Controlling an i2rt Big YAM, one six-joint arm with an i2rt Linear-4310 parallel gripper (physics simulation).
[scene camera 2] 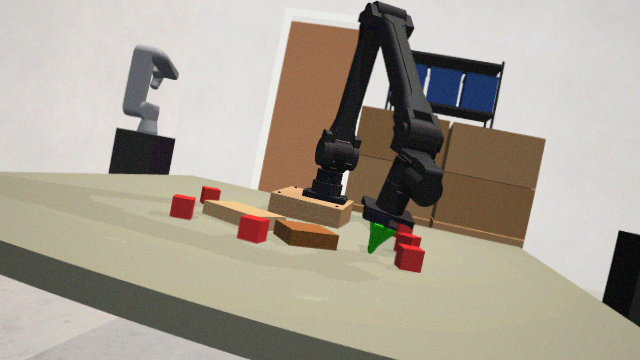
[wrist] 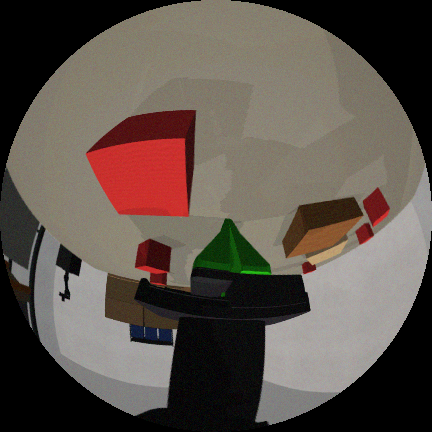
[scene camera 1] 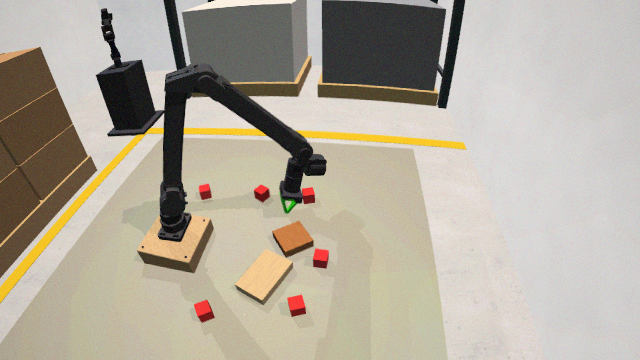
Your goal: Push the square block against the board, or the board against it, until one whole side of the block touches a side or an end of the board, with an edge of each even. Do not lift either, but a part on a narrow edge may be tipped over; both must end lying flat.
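Frame: origin at the arm's base, x right, y ahead, z up, level; metres.
Seen in the pictures: gripper, fingertip midpoint: (scene camera 2: 369, 252) (wrist: 226, 222) (scene camera 1: 286, 212); arm's base, link origin: (scene camera 2: 324, 198) (scene camera 1: 175, 227).
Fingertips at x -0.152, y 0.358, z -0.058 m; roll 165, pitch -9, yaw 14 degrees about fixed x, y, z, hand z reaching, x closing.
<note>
Pixels of each thing's top centre, then the offset from my fingertips to it.
- square block, top centre: (wrist: 324, 239) (scene camera 2: 306, 227) (scene camera 1: 292, 235) dy +0.036, dx +0.130, dz +0.028 m
- light wooden board, top centre: (scene camera 2: 245, 208) (wrist: 326, 254) (scene camera 1: 264, 273) dy -0.033, dx +0.280, dz +0.028 m
- red cube, top centre: (wrist: 137, 186) (scene camera 2: 411, 247) (scene camera 1: 308, 191) dy +0.072, dx -0.074, dz +0.038 m
The square block (scene camera 1: 293, 237) (scene camera 2: 309, 234) (wrist: 322, 234), orange-brown, lies flat. The light wooden board (scene camera 1: 264, 276) (scene camera 2: 242, 211) (wrist: 329, 252) lies flat nearer the front in scene camera 1. The block's near corner is close to the board's right corner, with a small gap in that view, and their sides are at an angle to each other. My gripper (scene camera 1: 287, 210) (scene camera 2: 370, 250) (wrist: 226, 222), with green fingers, is shut and empty. It is beyond the block in scene camera 1, pointing down, apart from both parts. The height of its tips above the mat is hard to tell.
A red cube (scene camera 1: 308, 195) (scene camera 2: 410, 258) (wrist: 150, 175) is close beside the gripper; another (scene camera 1: 261, 193) is on its other side. One (scene camera 1: 320, 258) (scene camera 2: 253, 229) stands beside the block, another (scene camera 1: 296, 305) near the board. The arm's wooden base (scene camera 1: 172, 250) is left of both parts.
</note>
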